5 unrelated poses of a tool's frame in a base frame.
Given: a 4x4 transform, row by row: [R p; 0 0 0 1], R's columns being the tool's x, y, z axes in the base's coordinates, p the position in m. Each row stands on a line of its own.
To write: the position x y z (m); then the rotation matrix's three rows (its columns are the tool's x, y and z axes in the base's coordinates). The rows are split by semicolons. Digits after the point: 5 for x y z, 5 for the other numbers.
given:
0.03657 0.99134 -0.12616 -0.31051
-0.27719 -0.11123 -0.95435 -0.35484
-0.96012 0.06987 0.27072 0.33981
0 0 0 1
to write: -0.31051 -0.35484 0.33981; 0.03657 0.99134 -0.12616; -0.27719 -0.11123 -0.95435; -0.96012 0.06987 0.27072
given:
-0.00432 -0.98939 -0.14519 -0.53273
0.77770 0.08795 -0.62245 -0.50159
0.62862 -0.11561 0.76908 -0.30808
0 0 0 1
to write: -0.53273 -0.50159 -0.30808; -0.00432 -0.98939 -0.14519; 0.77770 0.08795 -0.62245; 0.62862 -0.11561 0.76908
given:
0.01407 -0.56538 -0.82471 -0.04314
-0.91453 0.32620 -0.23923 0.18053
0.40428 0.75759 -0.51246 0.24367
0 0 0 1
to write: -0.04314 0.18053 0.24367; 0.01407 -0.56538 -0.82471; -0.91453 0.32620 -0.23923; 0.40428 0.75759 -0.51246
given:
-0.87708 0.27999 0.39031 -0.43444
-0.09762 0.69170 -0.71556 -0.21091
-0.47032 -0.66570 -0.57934 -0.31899
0 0 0 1
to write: -0.43444 -0.21091 -0.31899; -0.87708 0.27999 0.39031; -0.09762 0.69170 -0.71556; -0.47032 -0.66570 -0.57934
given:
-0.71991 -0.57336 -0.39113 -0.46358
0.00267 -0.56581 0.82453 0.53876
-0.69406 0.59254 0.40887 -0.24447
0 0 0 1
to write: -0.46358 0.53876 -0.24447; -0.71991 -0.57336 -0.39113; 0.00267 -0.56581 0.82453; -0.69406 0.59254 0.40887
